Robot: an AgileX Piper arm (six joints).
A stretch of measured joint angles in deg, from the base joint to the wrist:
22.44 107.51 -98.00 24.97 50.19 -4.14
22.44 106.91 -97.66 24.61 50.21 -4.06
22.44 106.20 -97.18 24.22 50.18 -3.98
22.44 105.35 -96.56 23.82 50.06 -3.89
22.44 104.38 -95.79 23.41 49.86 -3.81
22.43 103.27 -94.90 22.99 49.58 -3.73
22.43 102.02 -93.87 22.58 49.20 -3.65
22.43 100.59 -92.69 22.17 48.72 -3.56
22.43 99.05 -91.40 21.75 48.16 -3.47
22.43 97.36 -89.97 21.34 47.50 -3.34
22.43 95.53 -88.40 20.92 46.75 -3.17
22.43 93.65 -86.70 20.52 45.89 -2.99
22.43 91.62 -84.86 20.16 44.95 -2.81
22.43 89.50 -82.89 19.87 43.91 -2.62
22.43 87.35 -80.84 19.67 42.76 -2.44
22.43 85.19 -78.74 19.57 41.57 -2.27
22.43 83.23 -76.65 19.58 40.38 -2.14
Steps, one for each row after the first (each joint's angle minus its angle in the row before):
0.00 -0.60 0.34 -0.36 0.02 0.08
0.00 -0.71 0.48 -0.39 -0.03 0.08
0.00 -0.85 0.62 -0.40 -0.12 0.09
0.00 -0.97 0.77 -0.41 -0.20 0.08
-0.01 -1.11 0.89 -0.42 -0.28 0.08
0.00 -1.25 1.03 -0.41 -0.38 0.08
0.00 -1.43 1.18 -0.41 -0.48 0.09
0.00 -1.54 1.29 -0.42 -0.56 0.09
0.00 -1.69 1.43 -0.41 -0.66 0.13
0.00 -1.83 1.57 -0.42 -0.75 0.17
0.00 -1.88 1.70 -0.40 -0.86 0.18
0.00 -2.03 1.84 -0.36 -0.94 0.18
0.00 -2.12 1.97 -0.29 -1.04 0.19
0.00 -2.15 2.05 -0.20 -1.15 0.18
0.00 -2.16 2.10 -0.10 -1.19 0.17
0.00 -1.96 2.09 0.01 -1.19 0.13

